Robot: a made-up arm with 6 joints.
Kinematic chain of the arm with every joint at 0, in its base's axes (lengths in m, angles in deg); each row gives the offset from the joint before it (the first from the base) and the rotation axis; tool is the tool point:
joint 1: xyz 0 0 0.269 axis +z
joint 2: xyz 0 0 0 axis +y
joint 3: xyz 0 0 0.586 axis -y
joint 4: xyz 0 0 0 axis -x
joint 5: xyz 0.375 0 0 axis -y
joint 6: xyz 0 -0.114 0 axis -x
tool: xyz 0 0 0
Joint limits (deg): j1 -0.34..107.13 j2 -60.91..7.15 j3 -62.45..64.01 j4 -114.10..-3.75 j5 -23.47..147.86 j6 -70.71..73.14
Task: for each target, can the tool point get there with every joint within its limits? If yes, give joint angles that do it. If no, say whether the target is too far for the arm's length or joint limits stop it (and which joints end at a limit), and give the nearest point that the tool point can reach.
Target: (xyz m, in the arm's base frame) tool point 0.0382 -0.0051 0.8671
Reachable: yes | joints 73.31 -37.87 -1.56 -70.48 16.42 -21.28
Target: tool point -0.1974 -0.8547 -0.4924
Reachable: no: too far | nearest point -0.0316 -0.1367 0.4299 | short by 1.181 m
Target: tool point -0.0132 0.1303 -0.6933
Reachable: no: joint limits stop it (at a limit: joint 1, joint 2, joint 3) | nearest point -0.1402 0.0128 0.4305 | short by 1.137 m
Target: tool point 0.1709 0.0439 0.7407
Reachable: yes | joints 40.77 -21.96 -20.28 -46.56 2.16 -9.90
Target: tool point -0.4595 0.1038 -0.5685
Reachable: no: joint limits stop it (at a limit: joint 1, joint 2, joint 3) | nearest point -0.1402 0.0111 0.4303 | short by 1.053 m
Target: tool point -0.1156 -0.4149 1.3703
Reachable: no: too far | nearest point -0.0921 -0.3307 1.1467 | short by 0.240 m
